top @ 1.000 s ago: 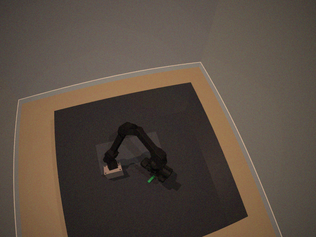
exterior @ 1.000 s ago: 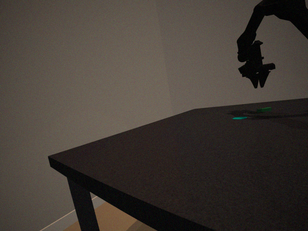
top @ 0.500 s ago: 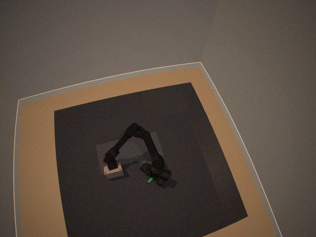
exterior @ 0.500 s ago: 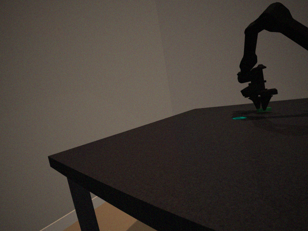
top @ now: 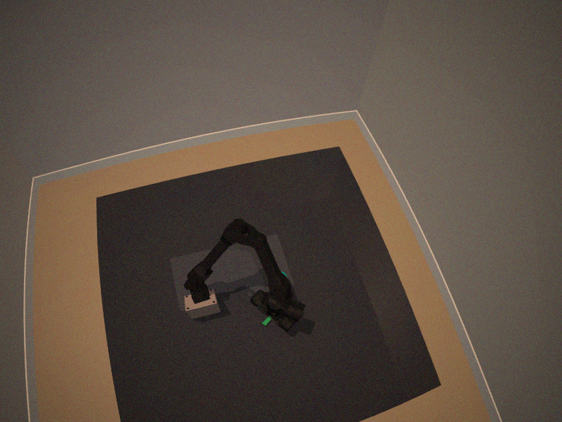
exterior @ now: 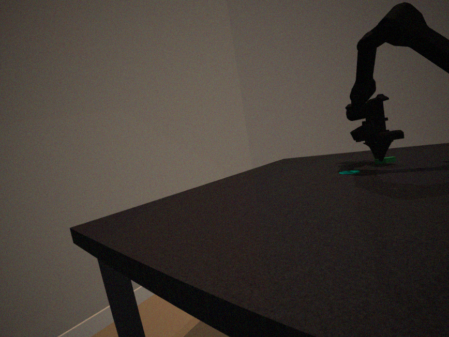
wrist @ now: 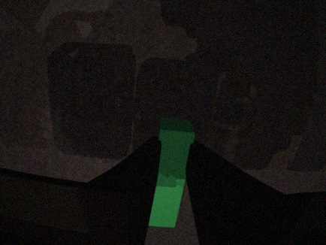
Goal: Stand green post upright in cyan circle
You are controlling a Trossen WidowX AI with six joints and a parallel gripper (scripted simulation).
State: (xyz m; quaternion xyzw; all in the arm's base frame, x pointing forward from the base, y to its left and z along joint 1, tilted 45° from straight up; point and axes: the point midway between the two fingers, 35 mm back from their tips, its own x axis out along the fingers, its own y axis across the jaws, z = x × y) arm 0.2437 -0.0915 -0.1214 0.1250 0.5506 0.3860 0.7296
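Now: gripper tip 10 cm short of the cyan circle, 14 cm to the right of it and 1 cm above it. Round my gripper tip: green post (2 cm behind, 1 cm to the right).
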